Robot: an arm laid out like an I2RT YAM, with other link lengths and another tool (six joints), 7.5 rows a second.
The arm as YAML. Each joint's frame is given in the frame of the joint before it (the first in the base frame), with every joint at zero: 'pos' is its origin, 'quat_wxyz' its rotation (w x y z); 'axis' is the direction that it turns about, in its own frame. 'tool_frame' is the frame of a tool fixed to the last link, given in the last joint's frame.
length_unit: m
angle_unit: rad
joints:
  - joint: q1
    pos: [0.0, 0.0, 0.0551]
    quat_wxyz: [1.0, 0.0, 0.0, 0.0]
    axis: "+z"
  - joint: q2
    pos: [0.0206, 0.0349, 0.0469]
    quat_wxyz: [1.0, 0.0, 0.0, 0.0]
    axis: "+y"
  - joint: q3
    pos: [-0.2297, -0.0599, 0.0]
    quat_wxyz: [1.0, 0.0, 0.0, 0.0]
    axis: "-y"
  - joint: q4
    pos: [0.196, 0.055, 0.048]
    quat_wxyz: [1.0, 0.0, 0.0, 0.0]
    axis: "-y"
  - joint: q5
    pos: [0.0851, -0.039, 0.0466]
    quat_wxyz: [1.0, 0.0, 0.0, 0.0]
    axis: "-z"
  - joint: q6
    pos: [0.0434, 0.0, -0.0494]
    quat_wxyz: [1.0, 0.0, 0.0, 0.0]
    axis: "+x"
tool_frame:
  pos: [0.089, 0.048, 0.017]
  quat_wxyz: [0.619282, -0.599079, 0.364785, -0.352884]
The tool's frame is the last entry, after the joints.
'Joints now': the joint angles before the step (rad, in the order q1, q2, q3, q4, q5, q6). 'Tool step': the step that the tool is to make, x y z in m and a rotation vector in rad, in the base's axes. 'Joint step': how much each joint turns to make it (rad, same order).
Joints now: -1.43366, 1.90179, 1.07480, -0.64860, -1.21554, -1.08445
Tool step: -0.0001, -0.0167, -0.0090, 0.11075, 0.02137, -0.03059
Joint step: -0.01162, 0.10011, 0.08182, -0.04501, 0.00787, 0.05266
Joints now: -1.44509, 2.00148, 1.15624, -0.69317, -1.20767, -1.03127
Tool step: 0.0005, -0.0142, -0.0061, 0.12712, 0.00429, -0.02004
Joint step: -0.00682, 0.10347, 0.09732, -0.08555, -0.01142, 0.03735
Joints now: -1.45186, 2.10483, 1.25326, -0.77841, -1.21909, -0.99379
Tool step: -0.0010, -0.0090, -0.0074, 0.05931, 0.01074, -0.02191
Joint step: -0.00897, 0.05187, 0.03611, -0.00861, 0.00296, 0.03813
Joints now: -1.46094, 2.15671, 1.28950, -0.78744, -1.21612, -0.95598
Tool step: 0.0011, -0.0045, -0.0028, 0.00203, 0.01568, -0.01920
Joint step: 0.00045, -0.00724, -0.01519, 0.05843, 0.01419, 0.05797
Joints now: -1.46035, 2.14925, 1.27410, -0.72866, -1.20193, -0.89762
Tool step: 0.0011, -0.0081, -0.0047, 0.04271, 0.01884, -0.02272
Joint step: -0.00093, 0.02510, 0.02128, 0.01551, 0.01345, 0.06042
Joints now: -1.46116, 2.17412, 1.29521, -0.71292, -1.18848, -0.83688
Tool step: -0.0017, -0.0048, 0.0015, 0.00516, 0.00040, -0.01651
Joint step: -0.00837, 0.00028, 0.00921, 0.00614, -0.00026, 0.02182
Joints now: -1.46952, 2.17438, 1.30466, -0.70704, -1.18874, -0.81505
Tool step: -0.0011, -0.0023, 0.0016, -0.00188, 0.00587, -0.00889
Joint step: -0.00476, -0.00640, 0.00382, 0.00127, 0.00603, 0.01101
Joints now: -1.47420, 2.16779, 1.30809, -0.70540, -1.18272, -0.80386
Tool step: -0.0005, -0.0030, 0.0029, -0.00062, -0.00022, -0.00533
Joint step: -0.00289, -0.00137, 0.01514, -0.00990, -0.00014, 0.00645
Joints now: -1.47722, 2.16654, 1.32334, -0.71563, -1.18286, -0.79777
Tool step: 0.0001, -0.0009, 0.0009, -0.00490, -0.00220, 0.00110
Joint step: 0.00008, 0.00094, 0.00633, -0.00274, -0.00175, -0.00263
